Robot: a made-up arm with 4 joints.
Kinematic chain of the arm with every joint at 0, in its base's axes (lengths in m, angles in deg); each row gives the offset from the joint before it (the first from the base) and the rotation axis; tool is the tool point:
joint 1: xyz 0 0 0.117 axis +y
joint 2: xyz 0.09 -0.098 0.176 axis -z
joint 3: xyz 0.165 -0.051 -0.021 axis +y
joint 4: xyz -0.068 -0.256 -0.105 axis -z
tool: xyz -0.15 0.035 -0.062
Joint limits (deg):
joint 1: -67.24..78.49
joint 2: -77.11..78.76
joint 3: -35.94..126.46
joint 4: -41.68..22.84
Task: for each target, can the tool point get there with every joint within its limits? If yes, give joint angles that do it. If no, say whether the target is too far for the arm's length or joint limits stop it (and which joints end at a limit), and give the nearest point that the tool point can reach.
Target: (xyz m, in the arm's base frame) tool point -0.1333 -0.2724 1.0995
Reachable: no: too far | nearest point -0.0862 -0.2024 0.7522 | short by 0.357 m
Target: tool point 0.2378 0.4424 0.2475
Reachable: no: joint limits stop it (at a limit: joint 2, joint 3, joint 4) | nearest point 0.2964 -0.0420 0.2796 | short by 0.489 m
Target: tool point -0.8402 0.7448 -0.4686
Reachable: no: too far | nearest point -0.3352 -0.0878 -0.0651 | short by 1.054 m
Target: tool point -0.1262 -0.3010 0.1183
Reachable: yes | joints -24.50 26.88 15.74 -0.55
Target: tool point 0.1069 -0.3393 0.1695
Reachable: yes | joints 64.90 -1.36 31.22 13.04
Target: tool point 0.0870 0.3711 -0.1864
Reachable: no: joint limits stop it (at a limit: joint 2, joint 3, joint 4) | nearest point 0.0932 -0.0420 -0.2080 | short by 0.414 m
